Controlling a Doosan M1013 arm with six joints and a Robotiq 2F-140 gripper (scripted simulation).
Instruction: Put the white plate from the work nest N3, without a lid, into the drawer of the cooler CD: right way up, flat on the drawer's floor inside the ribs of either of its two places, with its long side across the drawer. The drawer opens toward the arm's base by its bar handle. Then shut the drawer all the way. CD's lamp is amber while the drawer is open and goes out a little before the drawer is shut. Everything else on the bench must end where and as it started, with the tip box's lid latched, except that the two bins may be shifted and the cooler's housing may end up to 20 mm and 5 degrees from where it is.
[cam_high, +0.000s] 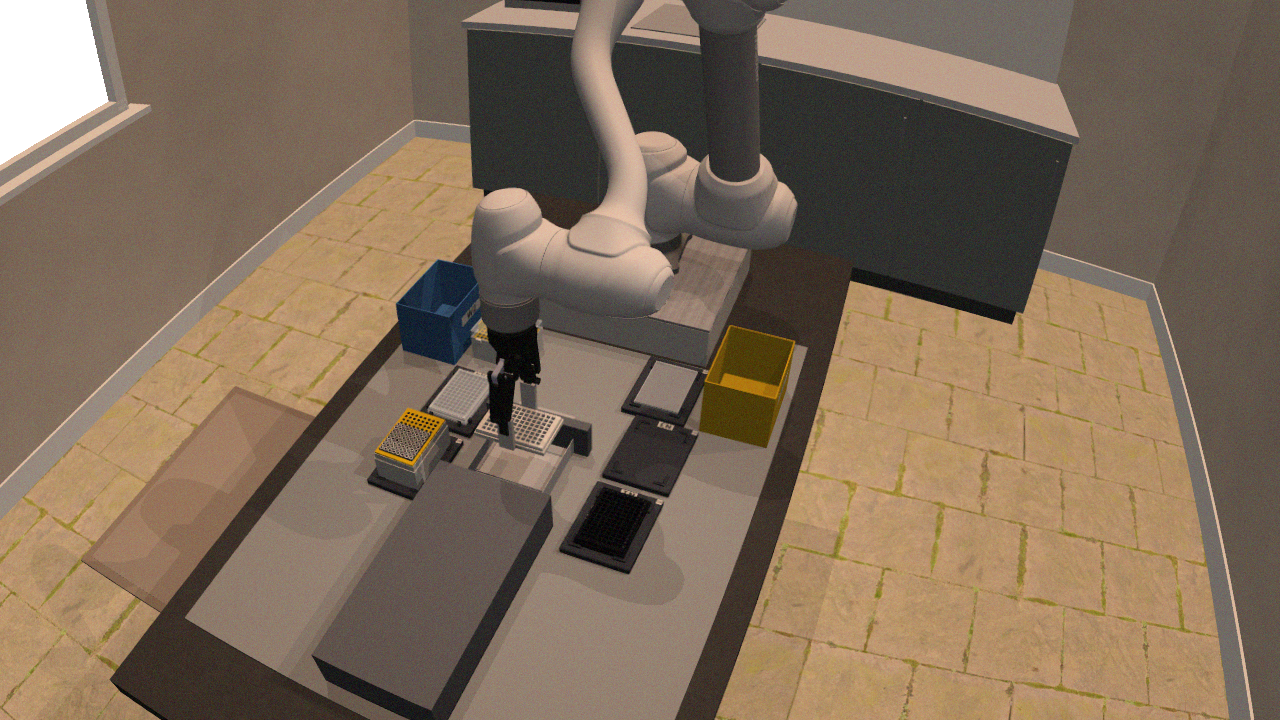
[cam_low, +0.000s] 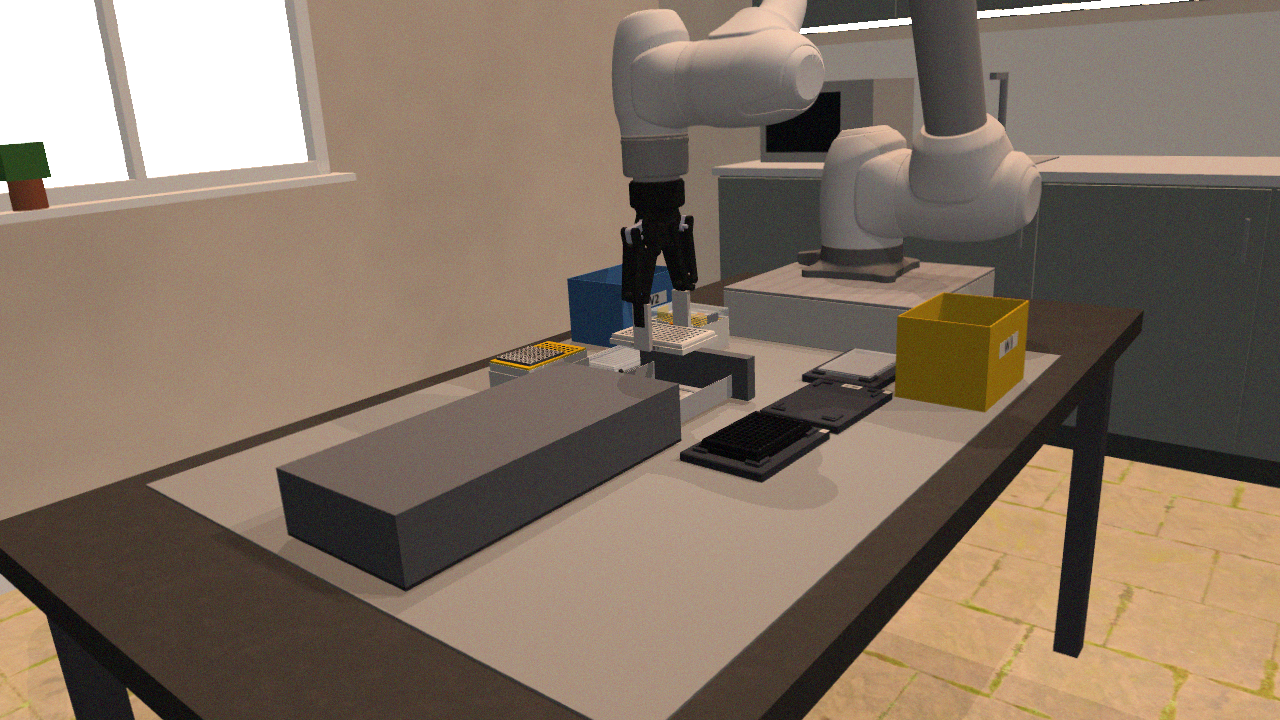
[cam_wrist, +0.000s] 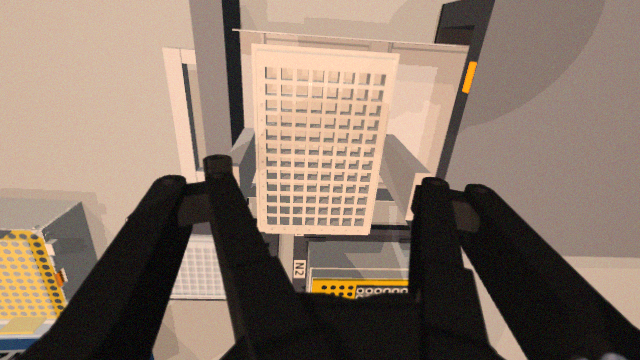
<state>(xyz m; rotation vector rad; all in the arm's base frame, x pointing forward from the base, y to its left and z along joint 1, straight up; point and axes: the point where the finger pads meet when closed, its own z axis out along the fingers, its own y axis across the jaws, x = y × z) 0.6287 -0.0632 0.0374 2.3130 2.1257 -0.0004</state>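
Now: the drawer 30 mm ahead of my hand and 100 mm below it. Round my hand: white plate 20 mm below; then black plate 80 mm ahead, 190 mm to the left, 110 mm below; then yellow-topped tip box 40 mm ahead, 200 mm to the right, 70 mm below.
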